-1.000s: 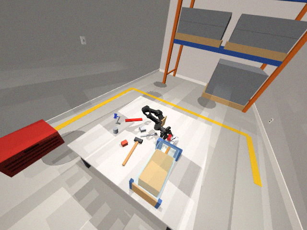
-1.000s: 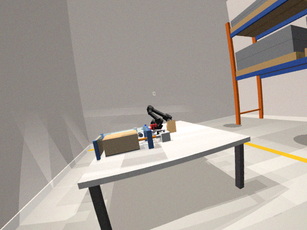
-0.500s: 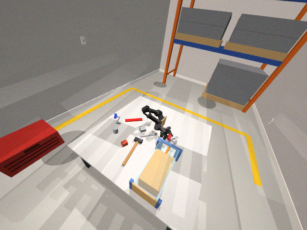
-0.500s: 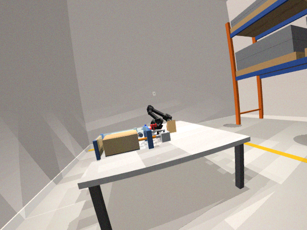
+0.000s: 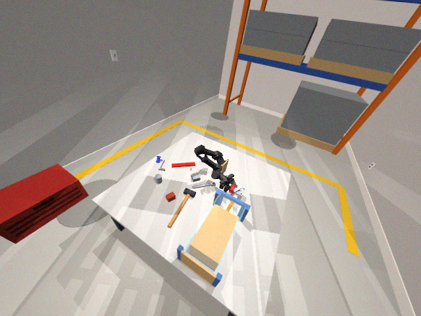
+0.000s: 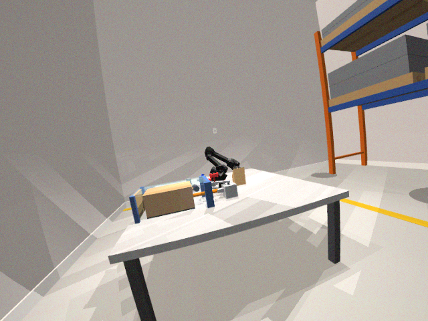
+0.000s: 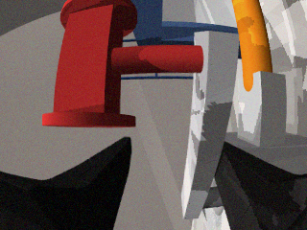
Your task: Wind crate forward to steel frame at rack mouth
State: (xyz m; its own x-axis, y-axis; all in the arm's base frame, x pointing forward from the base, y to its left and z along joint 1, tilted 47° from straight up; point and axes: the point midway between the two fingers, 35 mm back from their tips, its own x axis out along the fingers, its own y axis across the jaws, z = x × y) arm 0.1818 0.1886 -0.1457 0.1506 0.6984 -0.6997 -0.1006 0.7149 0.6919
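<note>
The red-knobbed winch handle is 10 mm ahead of my gripper tip, 10 mm to the right of it and 10 mm below it. Also, from my gripper tip: grey hand winch 60 mm behind, 10 mm to the right, 100 mm below; then red knob 50 mm ahead, 20 mm to the right, 20 mm above; then frame 110 mm ahead, 30 mm to the left, 20 mm below.
</note>
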